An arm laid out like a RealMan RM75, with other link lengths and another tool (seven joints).
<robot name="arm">
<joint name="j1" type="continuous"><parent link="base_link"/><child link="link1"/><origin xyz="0 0 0.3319"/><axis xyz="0 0 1"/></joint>
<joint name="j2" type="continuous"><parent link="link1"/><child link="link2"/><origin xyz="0 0 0"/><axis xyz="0 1 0"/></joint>
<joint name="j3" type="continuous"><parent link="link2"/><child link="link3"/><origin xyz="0 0 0.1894"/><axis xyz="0 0 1"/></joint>
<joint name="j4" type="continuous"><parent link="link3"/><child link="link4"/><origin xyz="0 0 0"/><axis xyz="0 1 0"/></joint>
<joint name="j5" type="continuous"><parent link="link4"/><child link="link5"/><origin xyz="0 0 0.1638"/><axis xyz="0 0 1"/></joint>
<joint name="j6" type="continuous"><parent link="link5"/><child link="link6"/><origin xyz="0 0 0"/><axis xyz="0 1 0"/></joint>
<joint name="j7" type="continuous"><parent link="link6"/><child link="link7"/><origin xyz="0 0 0.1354"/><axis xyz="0 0 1"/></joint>
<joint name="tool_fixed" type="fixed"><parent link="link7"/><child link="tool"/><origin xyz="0.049 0.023 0.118" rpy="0 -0.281 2.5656"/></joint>
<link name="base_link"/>
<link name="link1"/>
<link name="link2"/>
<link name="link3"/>
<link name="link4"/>
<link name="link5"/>
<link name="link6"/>
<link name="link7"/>
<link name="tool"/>
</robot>
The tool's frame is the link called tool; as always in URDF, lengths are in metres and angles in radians. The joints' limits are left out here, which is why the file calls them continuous.
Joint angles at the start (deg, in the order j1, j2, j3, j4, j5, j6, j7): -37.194, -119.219, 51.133, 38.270, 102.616, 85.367, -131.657
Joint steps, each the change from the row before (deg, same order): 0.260, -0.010, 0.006, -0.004, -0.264, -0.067, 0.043; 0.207, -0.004, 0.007, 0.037, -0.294, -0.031, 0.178; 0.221, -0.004, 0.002, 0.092, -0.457, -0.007, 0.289; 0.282, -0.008, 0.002, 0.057, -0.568, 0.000, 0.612; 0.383, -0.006, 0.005, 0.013, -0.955, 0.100, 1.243; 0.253, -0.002, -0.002, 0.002, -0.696, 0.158, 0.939; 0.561, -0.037, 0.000, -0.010, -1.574, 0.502, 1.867; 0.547, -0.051, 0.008, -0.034, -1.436, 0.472, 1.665; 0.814, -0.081, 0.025, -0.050, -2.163, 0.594, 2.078; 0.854, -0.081, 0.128, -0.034, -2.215, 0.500, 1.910
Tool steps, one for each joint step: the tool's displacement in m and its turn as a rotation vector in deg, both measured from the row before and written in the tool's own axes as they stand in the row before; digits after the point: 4 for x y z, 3 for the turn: -0.0010, 0.0003, -0.0008, 0.131, -0.264, -0.246; -0.0008, -0.0003, -0.0008, 0.233, -0.221, -0.047; -0.0009, -0.0012, -0.0010, 0.429, -0.268, 0.042; -0.0009, -0.0014, -0.0013, 0.585, -0.320, 0.235; -0.0007, -0.0028, -0.0020, 1.072, -0.395, 0.594; -0.0002, -0.0023, -0.0015, 0.822, -0.212, 0.474; 0.0001, -0.0053, -0.0034, 1.841, -0.359, 0.802; 0.0000, -0.0046, -0.0031, 1.652, -0.373, 0.658; -0.0010, -0.0067, -0.0045, 2.317, -0.743, 0.637; -0.0016, -0.0064, -0.0045, 2.204, -0.884, 0.528
